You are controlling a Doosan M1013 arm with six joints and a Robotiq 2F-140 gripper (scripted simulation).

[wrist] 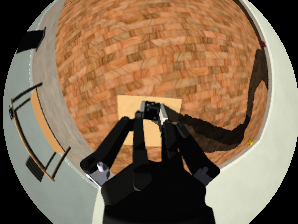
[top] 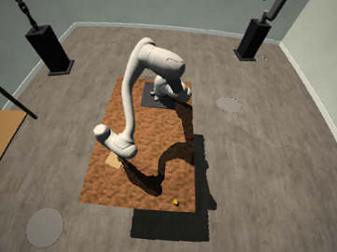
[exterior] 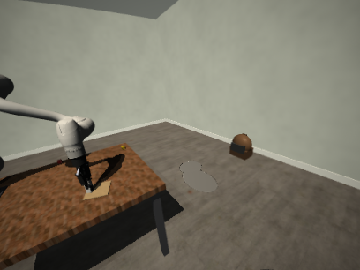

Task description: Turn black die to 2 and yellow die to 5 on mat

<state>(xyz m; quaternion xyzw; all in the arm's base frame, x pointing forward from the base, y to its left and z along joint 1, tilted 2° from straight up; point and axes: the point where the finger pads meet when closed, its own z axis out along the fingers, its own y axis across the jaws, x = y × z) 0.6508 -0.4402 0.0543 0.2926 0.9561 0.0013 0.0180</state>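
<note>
My hand is 20 mm above the black die. The rest, counted from my hand: yellow die 440 mm to the left, 430 mm ahead, 20 mm below; then tan mat 40 mm below, 40 mm ahead, 30 mm to the right; then red die 640 mm to the left, 100 mm behind, 20 mm below.
</note>
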